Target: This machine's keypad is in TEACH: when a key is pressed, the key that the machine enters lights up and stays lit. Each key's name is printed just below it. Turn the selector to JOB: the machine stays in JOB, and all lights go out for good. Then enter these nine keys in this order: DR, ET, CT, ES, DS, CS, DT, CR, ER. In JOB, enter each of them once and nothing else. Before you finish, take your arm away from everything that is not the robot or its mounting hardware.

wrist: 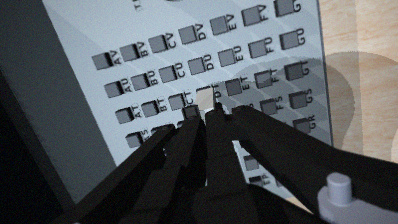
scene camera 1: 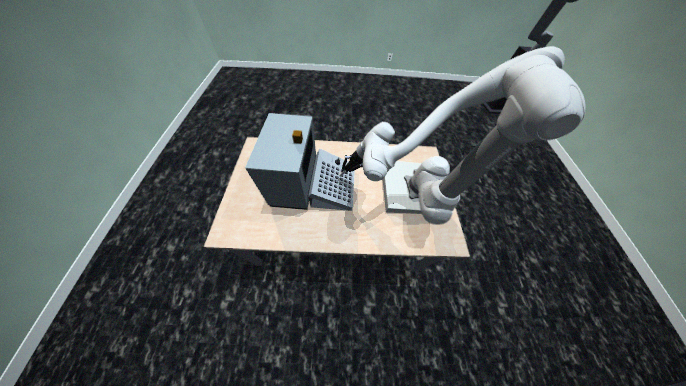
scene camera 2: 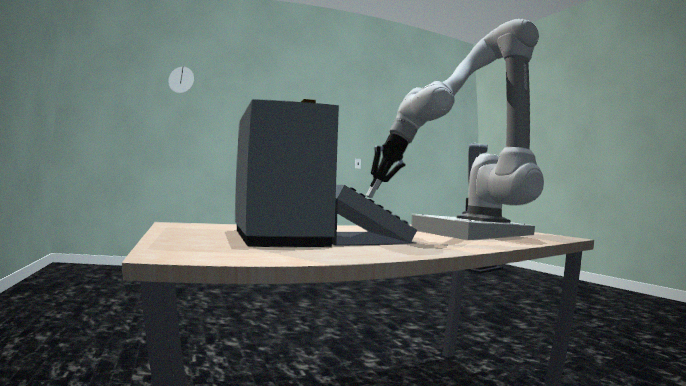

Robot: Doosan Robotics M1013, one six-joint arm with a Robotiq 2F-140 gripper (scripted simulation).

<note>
I see my gripper (scene camera 2: 368, 196), a sloped keypad (scene camera 1: 317, 199) and a grey machine box (scene camera 1: 278, 165).
My gripper also shows in the wrist view (wrist: 208, 101). The sloped keypad is seen too in the wrist view (wrist: 82, 36). The grey machine box also shows in the wrist view (wrist: 60, 154).
</note>
